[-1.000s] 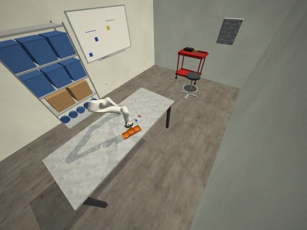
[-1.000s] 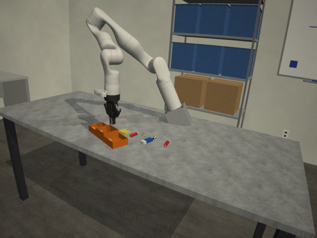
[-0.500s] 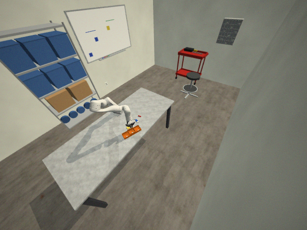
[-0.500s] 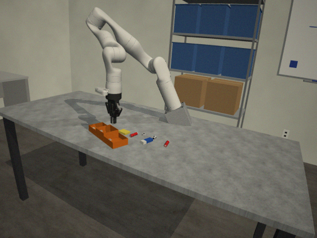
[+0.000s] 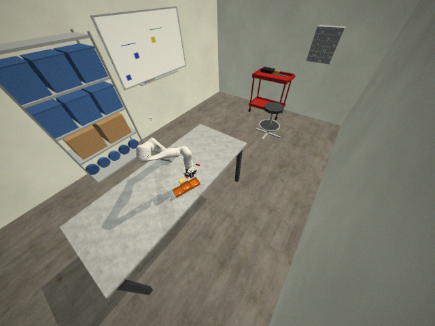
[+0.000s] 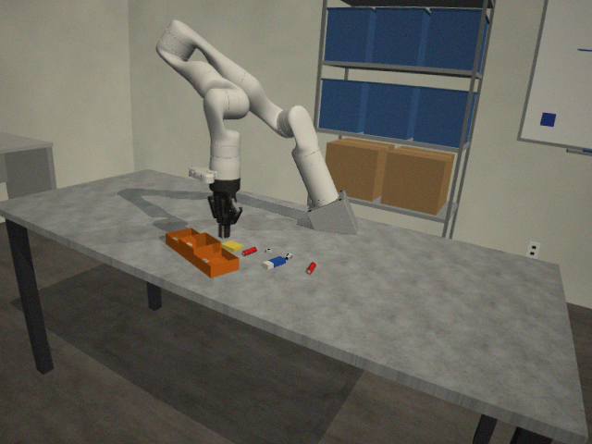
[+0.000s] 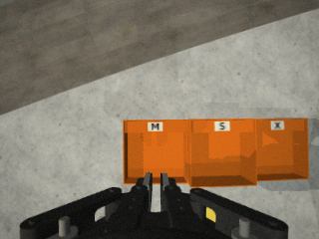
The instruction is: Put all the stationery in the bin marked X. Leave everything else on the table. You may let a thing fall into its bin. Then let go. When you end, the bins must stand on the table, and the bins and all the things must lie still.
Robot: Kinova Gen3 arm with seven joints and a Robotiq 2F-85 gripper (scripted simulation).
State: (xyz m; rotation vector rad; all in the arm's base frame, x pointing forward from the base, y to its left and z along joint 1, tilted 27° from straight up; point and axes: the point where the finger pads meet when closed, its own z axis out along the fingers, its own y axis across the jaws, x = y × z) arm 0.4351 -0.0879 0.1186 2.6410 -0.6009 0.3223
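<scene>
My gripper is now 12 cm past the grey sharpener-like piece, 13 cm to the right of it and 9 cm above it. From my hand the other things lie so: orange bins 2 cm behind, 8 cm to the right, 7 cm below; then white eraser 6 cm behind, 11 cm to the left, 9 cm below; then yellow block 11 cm behind, 4 cm to the right, 9 cm below.
</scene>
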